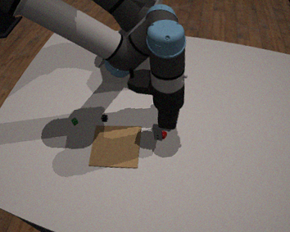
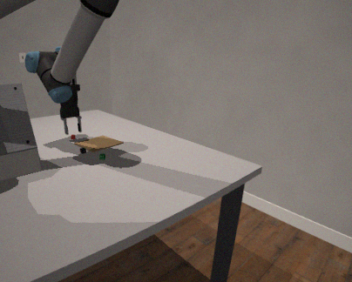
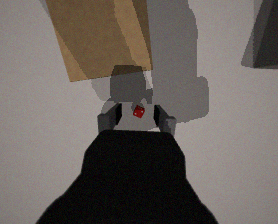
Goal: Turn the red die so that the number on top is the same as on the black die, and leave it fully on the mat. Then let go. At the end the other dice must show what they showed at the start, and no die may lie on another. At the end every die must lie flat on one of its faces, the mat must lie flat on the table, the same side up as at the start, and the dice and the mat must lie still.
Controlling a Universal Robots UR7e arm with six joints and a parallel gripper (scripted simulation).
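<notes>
The red die is 1 cm to the left of my hand and 4 cm below it. The rest, counted from my hand: green die 3 cm behind, 28 cm to the right, 4 cm below; black die 5 cm behind, 18 cm to the right, 4 cm below; tan mat 4 cm ahead, 13 cm to the right, 4 cm below.
</notes>
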